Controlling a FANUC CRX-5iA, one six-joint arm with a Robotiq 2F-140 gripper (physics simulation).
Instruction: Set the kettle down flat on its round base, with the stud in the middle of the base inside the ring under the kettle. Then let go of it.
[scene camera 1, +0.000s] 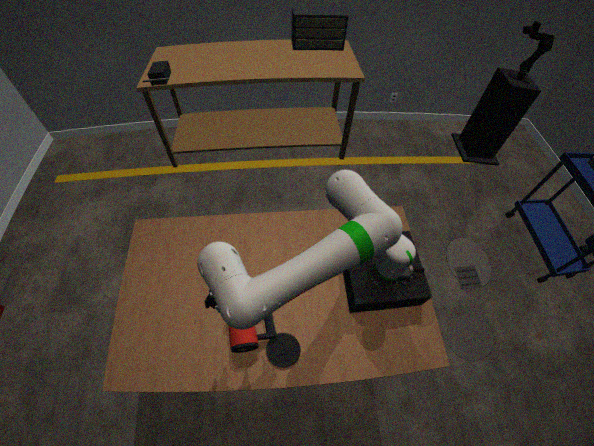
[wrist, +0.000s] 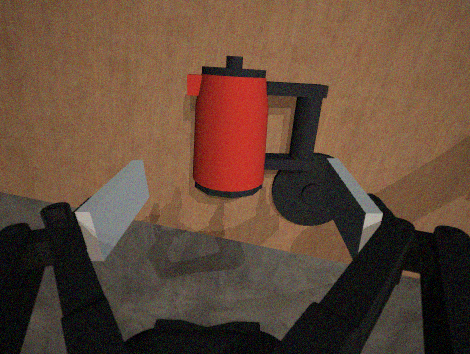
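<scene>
The red kettle (scene camera 1: 243, 339) (wrist: 231, 132) lies on its side on the wooden table top, its dark bottom facing the near edge. Its black handle (scene camera 1: 270, 326) (wrist: 305, 125) points toward the round dark base (scene camera 1: 283, 351) (wrist: 295, 200), and the handle's lower end overlaps the base's rim in the wrist view. The base lies flat beside the kettle; a faint round stud (wrist: 312, 193) shows at its middle. The ring under the kettle is hidden. My gripper (wrist: 233, 178) is wide open and empty, above the table and apart from the kettle. In the scene view the arm hides its fingers.
The table top (scene camera 1: 165, 280) (wrist: 100, 75) ends in a near edge just beyond the kettle's bottom. The robot's black mount (scene camera 1: 390, 300) stands on the right part of the table. A workbench (scene camera 1: 225, 62) stands at the back, and a blue cart (scene camera 1: 545, 232) at the right.
</scene>
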